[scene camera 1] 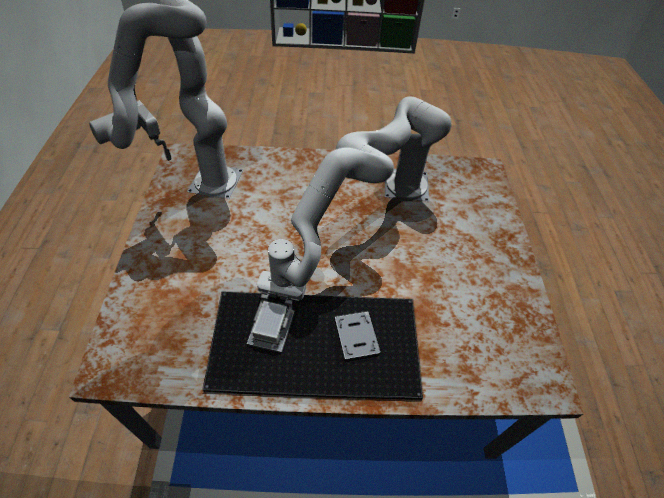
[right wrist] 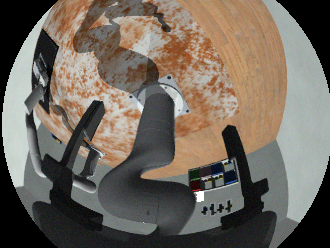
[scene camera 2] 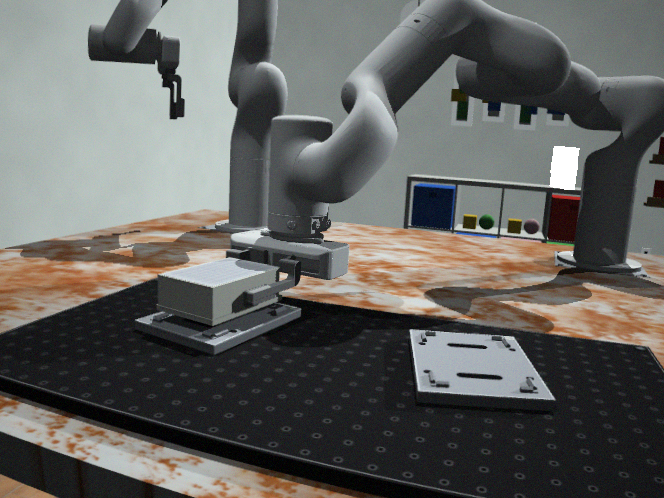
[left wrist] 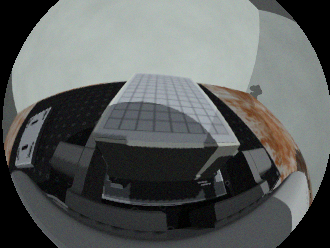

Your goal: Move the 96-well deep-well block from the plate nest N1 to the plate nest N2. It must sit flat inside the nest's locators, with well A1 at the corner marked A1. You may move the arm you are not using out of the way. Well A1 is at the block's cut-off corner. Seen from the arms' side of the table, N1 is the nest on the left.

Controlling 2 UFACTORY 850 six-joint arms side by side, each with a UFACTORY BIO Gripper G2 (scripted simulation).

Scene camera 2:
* my left gripper: 215,292
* my right gripper: 176,118
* nest N2: 174,323
